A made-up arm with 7 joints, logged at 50 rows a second.
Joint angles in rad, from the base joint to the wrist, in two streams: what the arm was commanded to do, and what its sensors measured. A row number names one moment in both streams.
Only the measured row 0 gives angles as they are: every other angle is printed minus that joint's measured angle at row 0.
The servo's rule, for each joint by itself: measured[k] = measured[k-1] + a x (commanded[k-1-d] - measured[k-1]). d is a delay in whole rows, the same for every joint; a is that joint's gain. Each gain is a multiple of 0.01, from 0.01 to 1. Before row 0 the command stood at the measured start. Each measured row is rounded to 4 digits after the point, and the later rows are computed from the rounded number. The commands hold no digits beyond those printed.
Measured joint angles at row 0: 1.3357 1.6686 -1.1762 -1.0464 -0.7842 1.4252 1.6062
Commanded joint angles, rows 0 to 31: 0.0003 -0.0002 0.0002 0.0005 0.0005 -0.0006 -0.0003; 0.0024 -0.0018 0.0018 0.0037 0.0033 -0.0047 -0.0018; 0.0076 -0.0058 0.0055 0.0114 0.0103 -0.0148 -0.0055; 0.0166 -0.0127 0.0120 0.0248 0.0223 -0.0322 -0.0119; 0.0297 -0.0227 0.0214 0.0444 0.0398 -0.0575 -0.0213; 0.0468 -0.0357 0.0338 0.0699 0.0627 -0.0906 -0.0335; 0.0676 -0.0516 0.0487 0.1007 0.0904 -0.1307 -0.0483; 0.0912 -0.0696 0.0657 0.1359 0.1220 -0.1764 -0.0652; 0.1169 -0.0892 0.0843 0.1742 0.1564 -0.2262 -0.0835; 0.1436 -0.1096 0.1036 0.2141 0.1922 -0.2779 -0.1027; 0.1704 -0.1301 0.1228 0.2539 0.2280 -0.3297 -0.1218; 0.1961 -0.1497 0.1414 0.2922 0.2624 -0.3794 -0.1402; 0.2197 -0.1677 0.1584 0.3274 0.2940 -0.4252 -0.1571; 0.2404 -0.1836 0.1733 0.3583 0.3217 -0.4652 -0.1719; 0.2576 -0.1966 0.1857 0.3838 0.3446 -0.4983 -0.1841; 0.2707 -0.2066 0.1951 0.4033 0.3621 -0.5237 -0.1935; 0.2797 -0.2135 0.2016 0.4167 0.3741 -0.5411 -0.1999; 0.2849 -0.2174 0.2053 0.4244 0.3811 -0.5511 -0.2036; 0.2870 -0.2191 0.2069 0.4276 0.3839 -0.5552 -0.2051; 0.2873 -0.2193 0.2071 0.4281 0.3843 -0.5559 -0.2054; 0.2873 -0.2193 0.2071 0.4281 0.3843 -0.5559 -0.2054; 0.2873 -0.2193 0.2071 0.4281 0.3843 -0.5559 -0.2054; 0.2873 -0.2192 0.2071 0.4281 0.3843 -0.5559 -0.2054; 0.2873 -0.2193 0.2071 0.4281 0.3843 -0.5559 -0.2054; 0.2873 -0.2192 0.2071 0.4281 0.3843 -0.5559 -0.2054; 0.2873 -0.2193 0.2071 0.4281 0.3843 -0.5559 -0.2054; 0.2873 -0.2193 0.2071 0.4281 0.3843 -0.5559 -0.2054; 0.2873 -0.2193 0.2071 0.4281 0.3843 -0.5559 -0.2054; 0.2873 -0.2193 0.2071 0.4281 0.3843 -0.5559 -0.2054; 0.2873 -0.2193 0.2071 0.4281 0.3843 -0.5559 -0.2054; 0.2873 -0.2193 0.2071 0.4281 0.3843 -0.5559 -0.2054; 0.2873 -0.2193 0.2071 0.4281 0.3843 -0.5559 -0.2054
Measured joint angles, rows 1 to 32: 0.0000 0.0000 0.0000 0.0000 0.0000 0.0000 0.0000; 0.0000 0.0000 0.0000 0.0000 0.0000 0.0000 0.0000; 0.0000 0.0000 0.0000 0.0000 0.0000 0.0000 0.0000; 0.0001 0.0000 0.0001 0.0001 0.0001 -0.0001 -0.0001; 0.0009 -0.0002 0.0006 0.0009 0.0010 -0.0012 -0.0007; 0.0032 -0.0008 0.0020 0.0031 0.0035 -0.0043 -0.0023; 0.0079 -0.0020 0.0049 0.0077 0.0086 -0.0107 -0.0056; 0.0155 -0.0041 0.0097 0.0154 0.0170 -0.0215 -0.0109; 0.0265 -0.0073 0.0167 0.0268 0.0293 -0.0374 -0.0186; 0.0409 -0.0117 0.0260 0.0423 0.0458 -0.0589 -0.0287; 0.0585 -0.0175 0.0375 0.0620 0.0664 -0.0859 -0.0411; 0.0789 -0.0247 0.0511 0.0856 0.0907 -0.1182 -0.0555; 0.1015 -0.0332 0.0663 0.1126 0.1181 -0.1549 -0.0715; 0.1256 -0.0429 0.0827 0.1423 0.1478 -0.1951 -0.0886; 0.1503 -0.0536 0.0997 0.1738 0.1787 -0.2375 -0.1061; 0.1746 -0.0650 0.1167 0.2061 0.2098 -0.2807 -0.1234; 0.1976 -0.0769 0.1331 0.2381 0.2400 -0.3231 -0.1399; 0.2186 -0.0889 0.1484 0.2687 0.2682 -0.3634 -0.1549; 0.2368 -0.1007 0.1619 0.2970 0.2936 -0.4003 -0.1680; 0.2518 -0.1120 0.1734 0.3221 0.3153 -0.4327 -0.1788; 0.2634 -0.1225 0.1827 0.3436 0.3331 -0.4599 -0.1872; 0.2717 -0.1322 0.1897 0.3612 0.3468 -0.4818 -0.1933; 0.2772 -0.1409 0.1947 0.3752 0.3569 -0.4988 -0.1974; 0.2807 -0.1487 0.1983 0.3863 0.3643 -0.5119 -0.2001; 0.2830 -0.1558 0.2009 0.3951 0.3697 -0.5220 -0.2019; 0.2845 -0.1621 0.2027 0.4020 0.3736 -0.5298 -0.2031; 0.2855 -0.1678 0.2040 0.4075 0.3765 -0.5358 -0.2039; 0.2861 -0.1729 0.2049 0.4118 0.3786 -0.5404 -0.2044; 0.2865 -0.1775 0.2055 0.4152 0.3801 -0.5440 -0.2047; 0.2868 -0.1817 0.2060 0.4179 0.3812 -0.5467 -0.2049; 0.2870 -0.1855 0.2063 0.4200 0.3820 -0.5488 -0.2051; 0.2871 -0.1889 0.2065 0.4217 0.3826 -0.5504 -0.2052
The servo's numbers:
d 3
a 0.35 0.10 0.29 0.21 0.27 0.23 0.34

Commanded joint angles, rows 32 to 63: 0.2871 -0.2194 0.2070 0.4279 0.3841 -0.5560 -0.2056; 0.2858 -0.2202 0.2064 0.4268 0.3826 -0.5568 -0.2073; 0.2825 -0.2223 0.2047 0.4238 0.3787 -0.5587 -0.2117; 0.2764 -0.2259 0.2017 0.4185 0.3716 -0.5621 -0.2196; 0.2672 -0.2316 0.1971 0.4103 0.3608 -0.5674 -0.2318; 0.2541 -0.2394 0.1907 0.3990 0.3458 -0.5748 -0.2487; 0.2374 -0.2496 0.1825 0.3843 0.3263 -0.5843 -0.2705; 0.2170 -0.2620 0.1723 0.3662 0.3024 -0.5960 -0.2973; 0.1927 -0.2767 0.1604 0.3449 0.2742 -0.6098 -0.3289; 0.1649 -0.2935 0.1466 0.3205 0.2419 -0.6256 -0.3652; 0.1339 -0.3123 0.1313 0.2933 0.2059 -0.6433 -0.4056; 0.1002 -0.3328 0.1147 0.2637 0.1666 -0.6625 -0.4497; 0.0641 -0.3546 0.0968 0.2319 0.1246 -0.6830 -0.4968; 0.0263 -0.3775 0.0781 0.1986 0.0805 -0.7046 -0.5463; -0.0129 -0.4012 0.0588 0.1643 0.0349 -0.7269 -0.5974; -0.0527 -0.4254 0.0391 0.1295 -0.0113 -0.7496 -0.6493; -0.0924 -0.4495 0.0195 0.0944 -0.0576 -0.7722 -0.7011; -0.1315 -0.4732 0.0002 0.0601 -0.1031 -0.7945 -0.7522; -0.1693 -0.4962 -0.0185 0.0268 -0.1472 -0.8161 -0.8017; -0.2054 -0.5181 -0.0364 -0.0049 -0.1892 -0.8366 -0.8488; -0.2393 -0.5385 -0.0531 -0.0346 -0.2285 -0.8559 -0.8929; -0.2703 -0.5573 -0.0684 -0.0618 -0.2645 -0.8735 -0.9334; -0.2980 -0.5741 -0.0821 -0.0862 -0.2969 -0.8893 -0.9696; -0.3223 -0.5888 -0.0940 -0.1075 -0.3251 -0.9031 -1.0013; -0.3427 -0.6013 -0.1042 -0.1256 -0.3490 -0.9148 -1.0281; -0.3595 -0.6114 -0.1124 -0.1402 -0.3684 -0.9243 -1.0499; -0.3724 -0.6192 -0.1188 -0.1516 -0.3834 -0.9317 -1.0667; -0.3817 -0.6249 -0.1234 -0.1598 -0.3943 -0.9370 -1.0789; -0.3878 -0.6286 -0.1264 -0.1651 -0.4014 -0.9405 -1.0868; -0.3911 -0.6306 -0.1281 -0.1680 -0.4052 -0.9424 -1.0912; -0.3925 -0.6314 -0.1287 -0.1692 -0.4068 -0.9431 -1.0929; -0.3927 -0.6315 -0.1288 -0.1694 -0.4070 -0.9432 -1.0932
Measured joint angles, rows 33 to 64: 0.2872 -0.1919 0.2067 0.4230 0.3831 -0.5517 -0.2053; 0.2872 -0.1946 0.2068 0.4241 0.3834 -0.5527 -0.2053; 0.2872 -0.1971 0.2069 0.4249 0.3836 -0.5534 -0.2053; 0.2872 -0.1993 0.2069 0.4255 0.3837 -0.5540 -0.2054; 0.2867 -0.2014 0.2068 0.4258 0.3834 -0.5546 -0.2060; 0.2852 -0.2035 0.2062 0.4254 0.3821 -0.5555 -0.2079; 0.2821 -0.2057 0.2049 0.4240 0.3793 -0.5570 -0.2119; 0.2769 -0.2083 0.2026 0.4211 0.3743 -0.5594 -0.2187; 0.2689 -0.2114 0.1991 0.4165 0.3666 -0.5629 -0.2289; 0.2579 -0.2152 0.1943 0.4097 0.3557 -0.5678 -0.2430; 0.2436 -0.2199 0.1879 0.4006 0.3413 -0.5743 -0.2615; 0.2258 -0.2256 0.1799 0.3889 0.3232 -0.5825 -0.2844; 0.2045 -0.2324 0.1702 0.3745 0.3012 -0.5924 -0.3119; 0.1798 -0.2404 0.1589 0.3574 0.2755 -0.6041 -0.3438; 0.1519 -0.2496 0.1461 0.3377 0.2461 -0.6175 -0.3798; 0.1212 -0.2601 0.1318 0.3155 0.2133 -0.6326 -0.4196; 0.0880 -0.2718 0.1162 0.2910 0.1774 -0.6492 -0.4627; 0.0527 -0.2847 0.0996 0.2644 0.1389 -0.6671 -0.5085; 0.0158 -0.2988 0.0821 0.2361 0.0983 -0.6861 -0.5564; -0.0221 -0.3139 0.0639 0.2063 0.0562 -0.7059 -0.6056; -0.0604 -0.3298 0.0454 0.1756 0.0132 -0.7263 -0.6554; -0.0985 -0.3464 0.0269 0.1444 -0.0301 -0.7470 -0.7051; -0.1359 -0.3636 0.0085 0.1130 -0.0731 -0.7676 -0.7540; -0.1721 -0.3811 -0.0094 0.0820 -0.1151 -0.7879 -0.8012; -0.2065 -0.3987 -0.0265 0.0518 -0.1554 -0.8076 -0.8461; -0.2385 -0.4162 -0.0426 0.0228 -0.1936 -0.8264 -0.8881; -0.2678 -0.4335 -0.0575 -0.0046 -0.2291 -0.8440 -0.9266; -0.2940 -0.4503 -0.0710 -0.0300 -0.2615 -0.8603 -0.9611; -0.3169 -0.4664 -0.0830 -0.0531 -0.2904 -0.8750 -0.9913; -0.3363 -0.4817 -0.0934 -0.0738 -0.3155 -0.8880 -1.0169; -0.3522 -0.4960 -0.1021 -0.0919 -0.3368 -0.8993 -1.0380; -0.3647 -0.5093 -0.1091 -0.1073 -0.3542 -0.9088 -1.0546
